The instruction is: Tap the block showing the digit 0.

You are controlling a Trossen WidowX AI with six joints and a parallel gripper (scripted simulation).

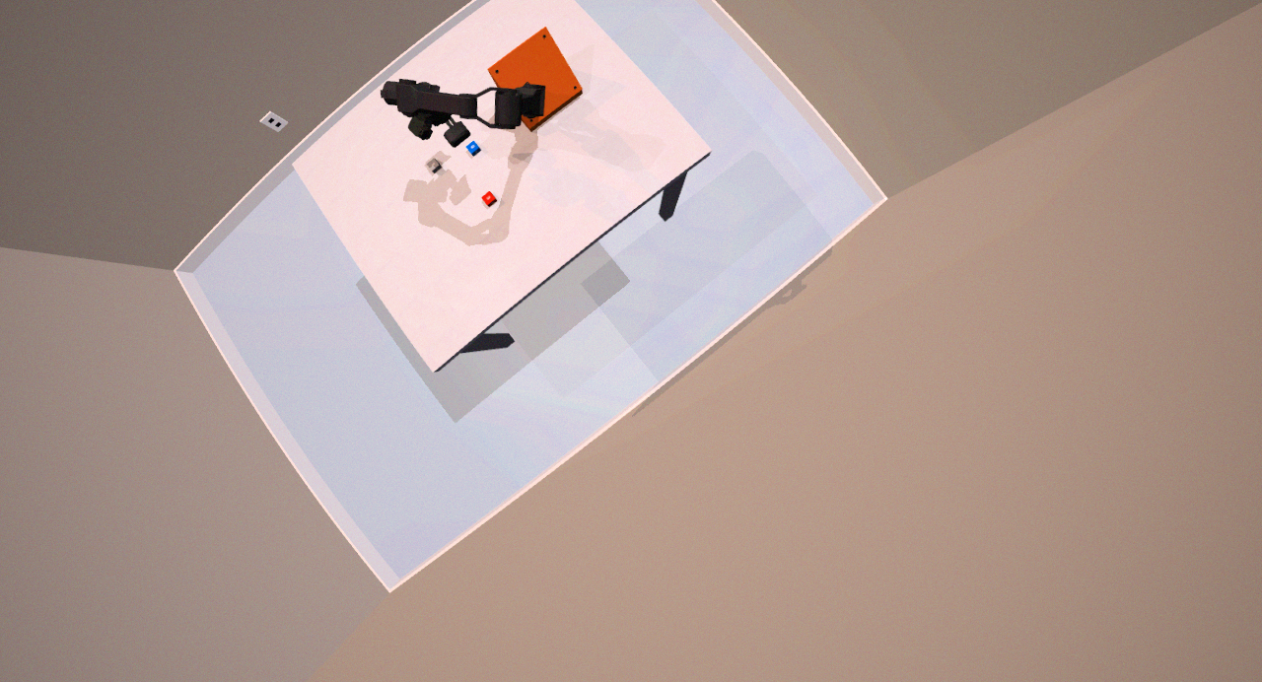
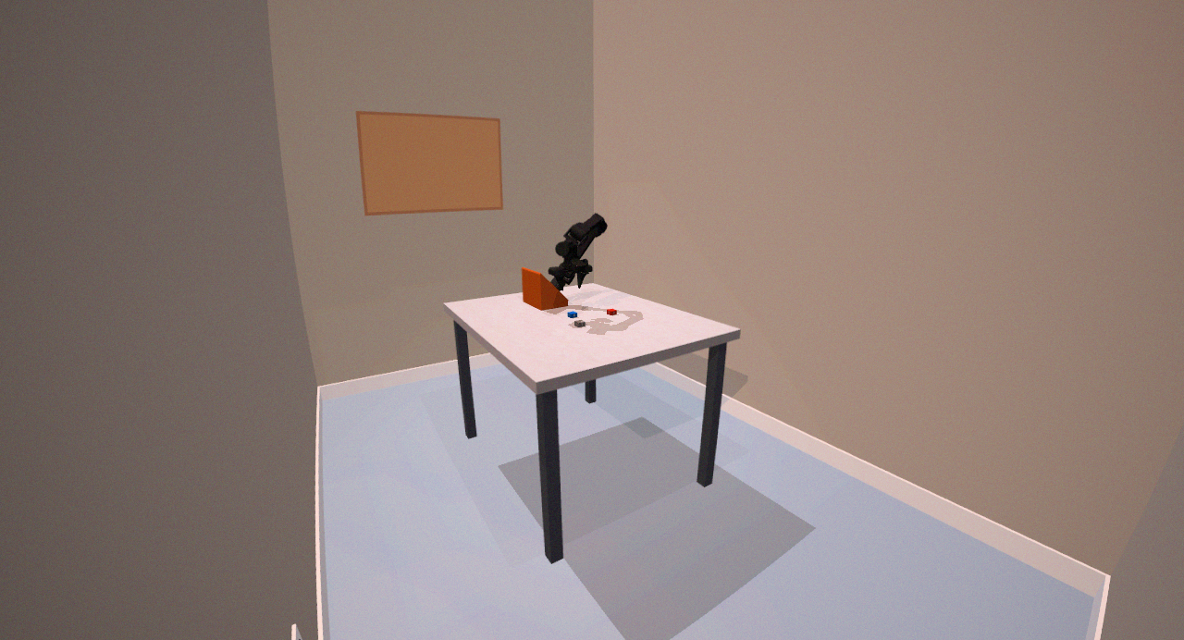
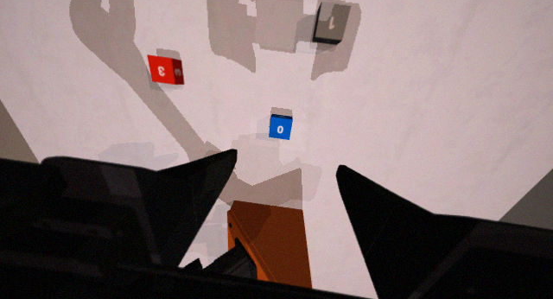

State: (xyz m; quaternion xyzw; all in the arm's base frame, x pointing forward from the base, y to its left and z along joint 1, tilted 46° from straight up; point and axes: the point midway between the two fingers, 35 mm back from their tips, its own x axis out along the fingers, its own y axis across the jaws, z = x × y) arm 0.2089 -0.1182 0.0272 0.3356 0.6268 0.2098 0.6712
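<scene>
My gripper tip is 1 cm to the right of the blue block and 11 cm above it. From my gripper tip the other things lie so: grey block (12 cm ahead, 5 cm to the right, 11 cm below); red block (8 cm ahead, 17 cm to the left, 11 cm below).
</scene>
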